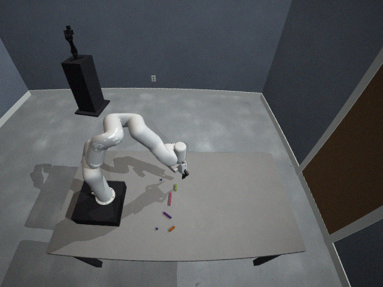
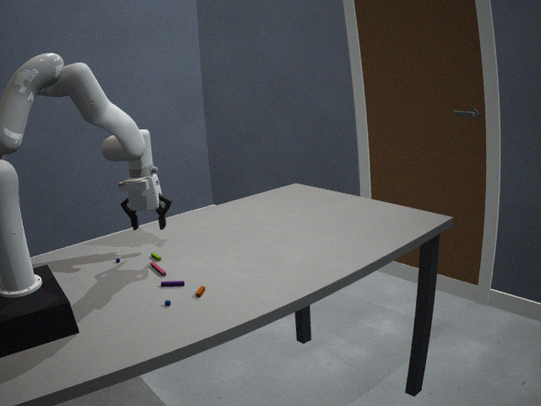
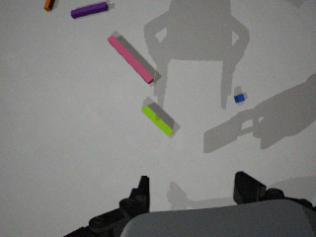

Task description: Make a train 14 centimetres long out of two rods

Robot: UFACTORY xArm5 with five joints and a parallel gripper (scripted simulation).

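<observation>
My hand is 7 cm to the left of the lime rod, 7 cm above it and 1 cm past it. Round my hand: orange rod: 36 cm to the right, 7 cm below, 3 cm ahead; purple rod: 28 cm to the right, 7 cm below, 2 cm behind; pink rod: 17 cm to the right, 7 cm below, 3 cm behind.
</observation>
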